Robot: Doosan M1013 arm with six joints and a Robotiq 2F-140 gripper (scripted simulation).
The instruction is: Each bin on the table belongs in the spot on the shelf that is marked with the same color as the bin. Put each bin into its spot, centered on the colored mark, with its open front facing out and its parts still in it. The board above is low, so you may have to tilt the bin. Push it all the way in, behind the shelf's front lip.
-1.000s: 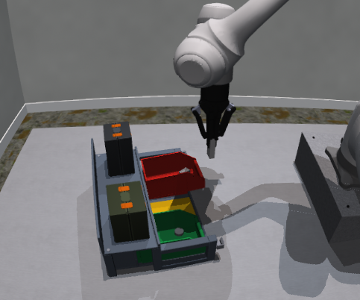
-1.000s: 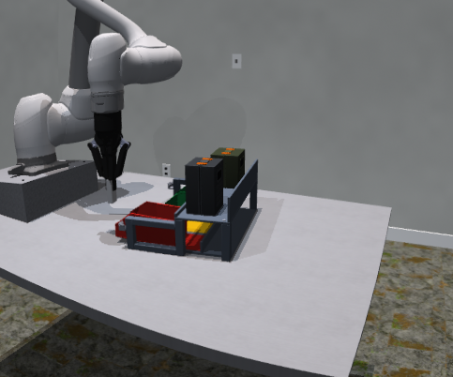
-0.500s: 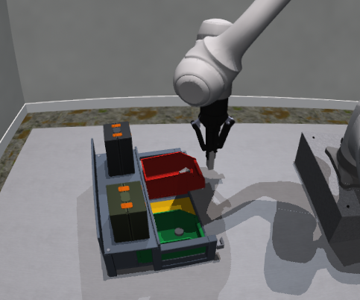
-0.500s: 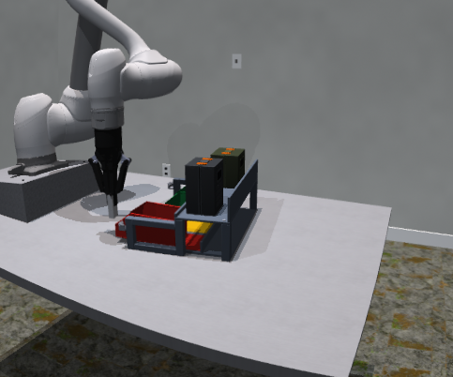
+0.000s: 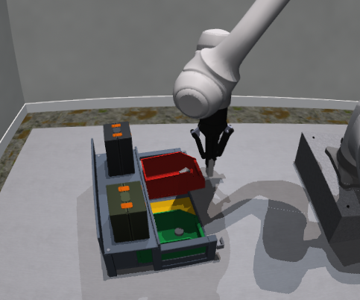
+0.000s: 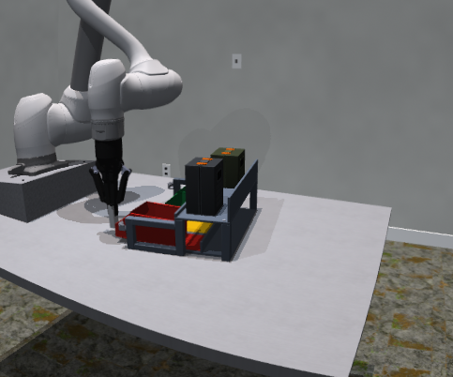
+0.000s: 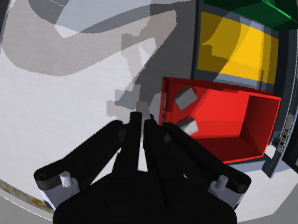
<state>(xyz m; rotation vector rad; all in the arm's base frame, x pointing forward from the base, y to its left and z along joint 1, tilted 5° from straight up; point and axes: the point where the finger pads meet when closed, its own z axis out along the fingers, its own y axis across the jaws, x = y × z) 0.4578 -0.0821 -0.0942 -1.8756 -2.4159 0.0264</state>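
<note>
My hand is 11 cm short of the red bin, 3 cm to the right of it and 1 cm above it. From my hand the other things lie so: green bin: 26 cm to the left, 11 cm ahead, 1 cm below.
</note>
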